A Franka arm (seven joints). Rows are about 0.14 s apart.
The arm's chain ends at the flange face. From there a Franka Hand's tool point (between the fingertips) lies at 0.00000 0.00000 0.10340 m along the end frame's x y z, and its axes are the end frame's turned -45 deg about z.
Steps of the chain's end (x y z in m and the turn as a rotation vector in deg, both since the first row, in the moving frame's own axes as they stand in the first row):
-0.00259, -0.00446, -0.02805, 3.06, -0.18, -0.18
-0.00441, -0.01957, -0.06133, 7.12, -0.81, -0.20
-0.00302, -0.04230, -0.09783, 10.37, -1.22, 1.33
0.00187, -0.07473, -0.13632, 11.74, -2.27, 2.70
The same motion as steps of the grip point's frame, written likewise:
0.00499, -0.00912, -0.02820, 2.29, 2.04, -0.18
0.01873, -0.02706, -0.06214, 5.61, 4.46, -0.20
0.03956, -0.04662, -0.09954, 8.20, 6.47, 1.33
0.06658, -0.06898, -0.13856, 9.91, 6.70, 2.70

